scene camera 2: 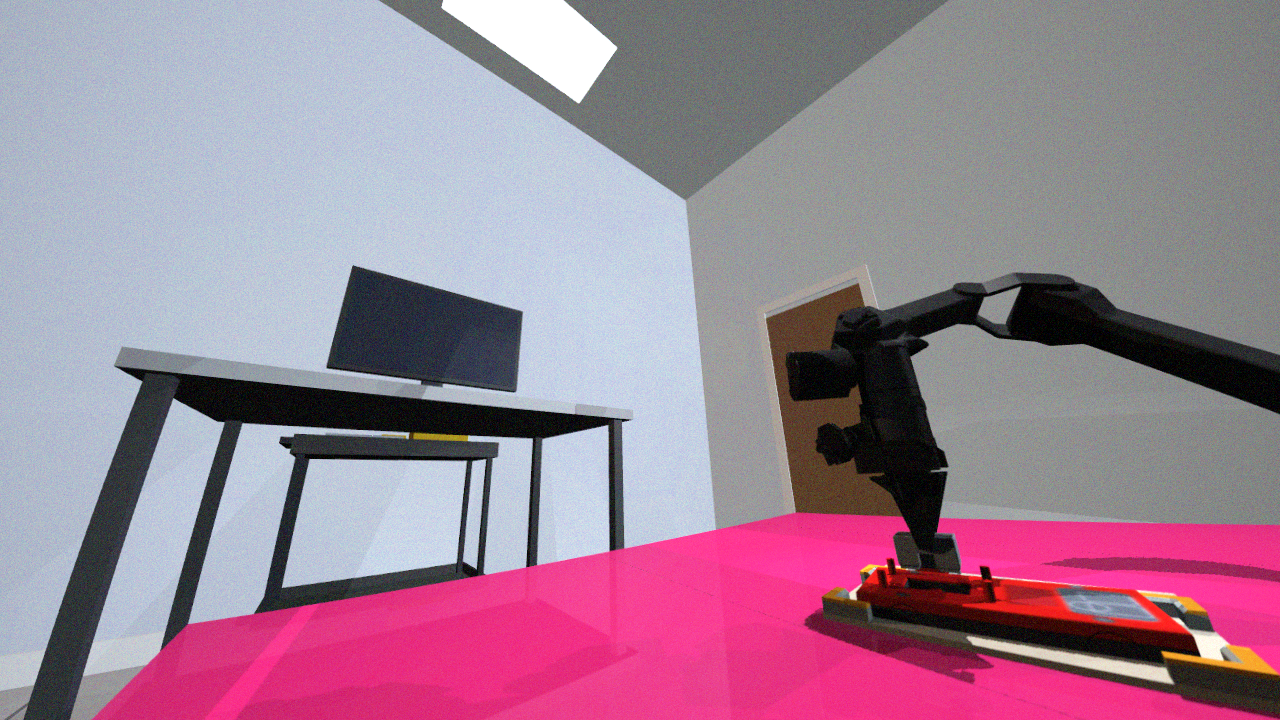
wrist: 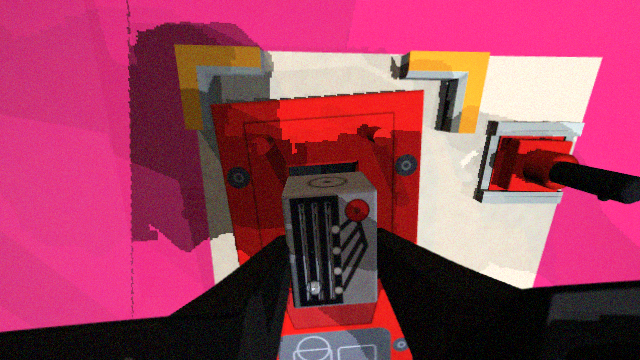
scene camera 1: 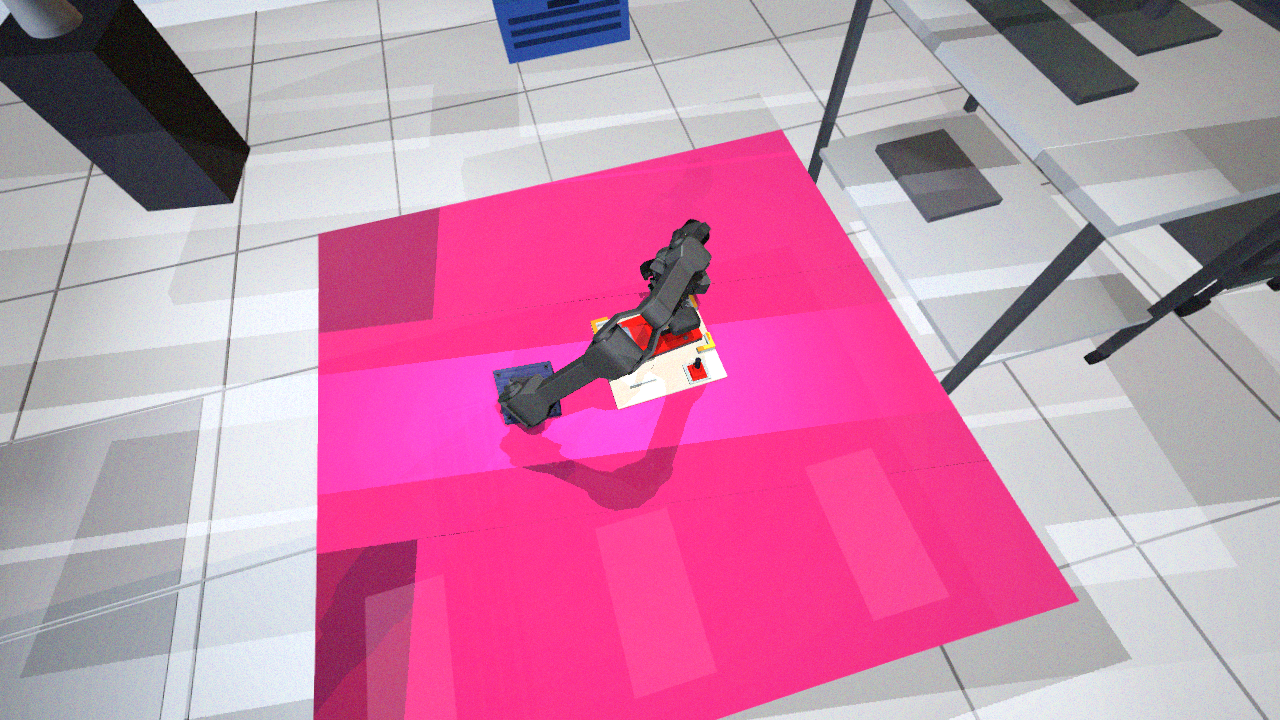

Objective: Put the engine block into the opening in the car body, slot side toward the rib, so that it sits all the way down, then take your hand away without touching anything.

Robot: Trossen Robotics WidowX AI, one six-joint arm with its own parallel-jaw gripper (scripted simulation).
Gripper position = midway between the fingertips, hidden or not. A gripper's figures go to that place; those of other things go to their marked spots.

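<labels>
Red car body (wrist: 261, 144) at 0.12 m from the lens; my gripper (wrist: 330, 241) at 0.11 m from the lens; grey engine block (wrist: 330, 220) at 0.09 m from the lens.
</labels>
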